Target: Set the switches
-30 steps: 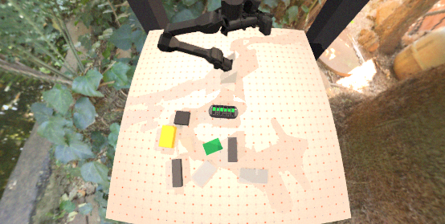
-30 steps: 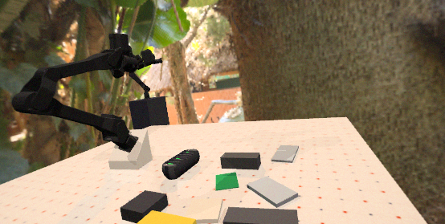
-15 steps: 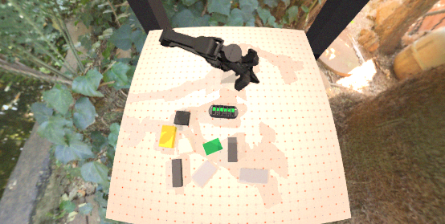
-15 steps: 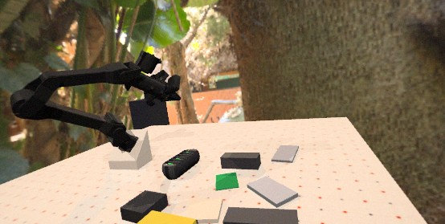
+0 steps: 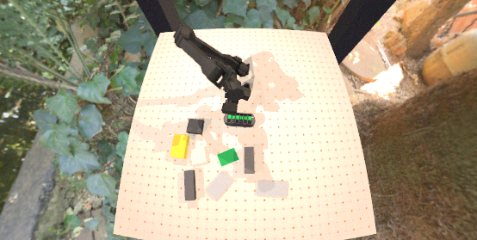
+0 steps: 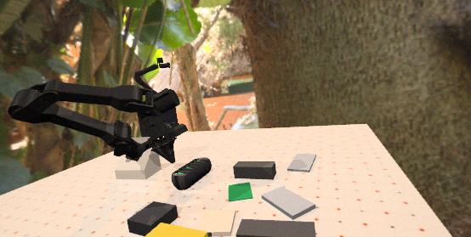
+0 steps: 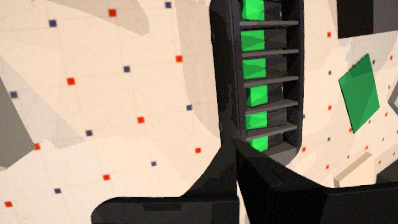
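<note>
The dark block lies 23 cm ahead of my gripper tip, 10 cm to the left of it and 5 cm below it. Round my gripper tip: yellow block (21 cm ahead, 25 cm to the right, 5 cm below); cream tile (24 cm ahead, 15 cm to the right, 6 cm below); green tile (23 cm ahead, 7 cm below).
</note>
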